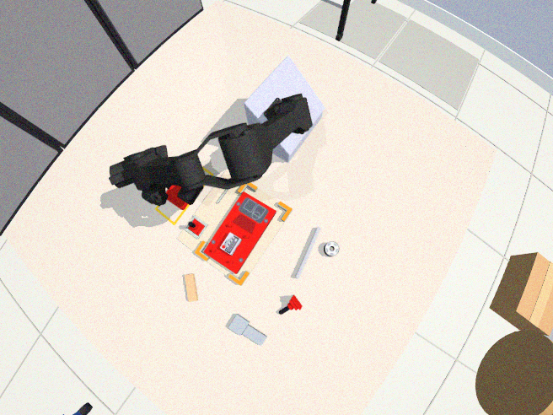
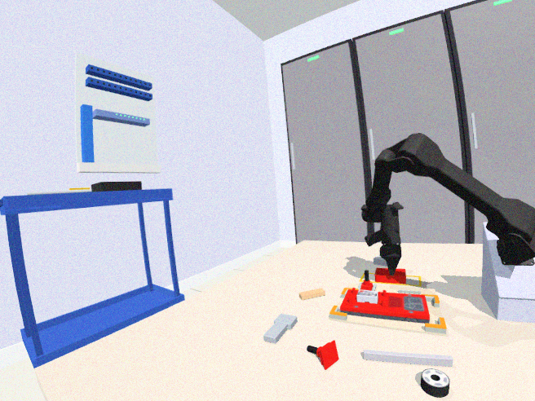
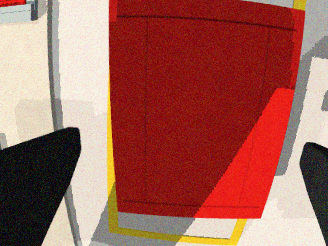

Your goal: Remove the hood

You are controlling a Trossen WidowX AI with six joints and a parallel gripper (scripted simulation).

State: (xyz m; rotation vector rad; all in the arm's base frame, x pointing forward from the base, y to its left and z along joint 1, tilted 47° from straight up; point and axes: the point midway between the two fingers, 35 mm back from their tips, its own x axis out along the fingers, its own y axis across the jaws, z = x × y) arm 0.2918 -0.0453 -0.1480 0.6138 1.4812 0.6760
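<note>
The hood is 20 mm below my gripper tip and 10 mm ahead of it. Round my gripper tip: grey bar 400 mm to the left, 50 mm behind, 20 mm below; then tan block 210 mm ahead, 190 mm to the left, 20 mm below; then small grey piece 180 mm to the right, 40 mm ahead, 20 mm below.
</note>
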